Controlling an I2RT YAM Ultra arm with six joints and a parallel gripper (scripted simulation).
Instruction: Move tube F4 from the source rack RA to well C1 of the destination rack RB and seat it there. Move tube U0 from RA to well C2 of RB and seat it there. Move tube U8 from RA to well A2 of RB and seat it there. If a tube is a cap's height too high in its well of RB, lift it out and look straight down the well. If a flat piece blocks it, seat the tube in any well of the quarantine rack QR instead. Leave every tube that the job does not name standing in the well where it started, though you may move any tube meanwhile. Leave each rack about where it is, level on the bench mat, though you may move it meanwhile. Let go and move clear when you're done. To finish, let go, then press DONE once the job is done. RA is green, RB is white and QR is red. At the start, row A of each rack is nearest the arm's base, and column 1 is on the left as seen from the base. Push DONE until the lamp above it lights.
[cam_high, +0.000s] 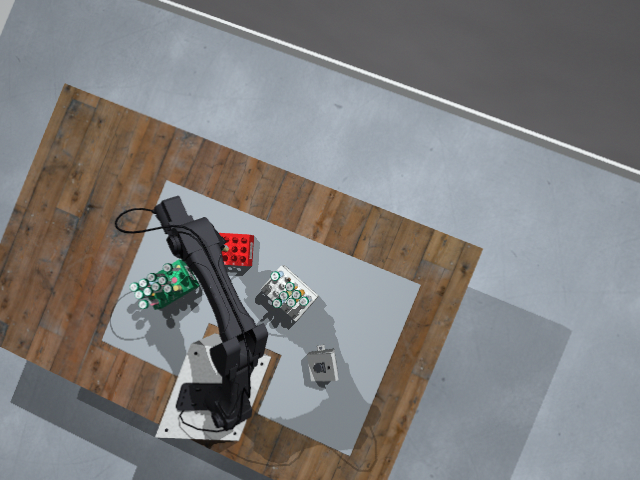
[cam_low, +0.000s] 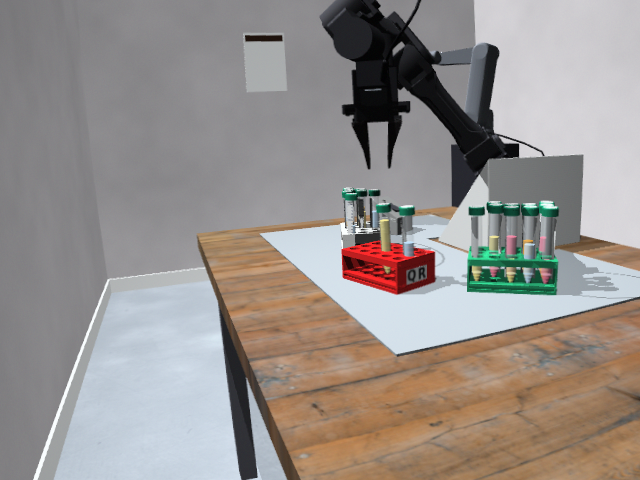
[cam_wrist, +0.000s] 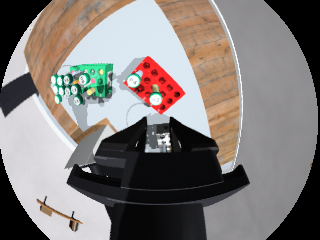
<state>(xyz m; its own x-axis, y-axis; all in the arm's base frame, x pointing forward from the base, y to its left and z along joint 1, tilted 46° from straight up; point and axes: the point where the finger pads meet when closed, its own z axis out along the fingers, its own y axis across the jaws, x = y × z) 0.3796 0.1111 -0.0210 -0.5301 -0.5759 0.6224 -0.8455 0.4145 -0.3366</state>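
The tube with yellow filling lies 12 cm below my hand and 1 cm to the left of it. From my hand the other things lie so: red rack QR: 16 cm below, 1 cm to the left, 1 cm behind; then tube: 12 cm below, 5 cm to the left, 1 cm behind; then white rack RB: 19 cm to the right, 16 cm below, 7 cm behind.
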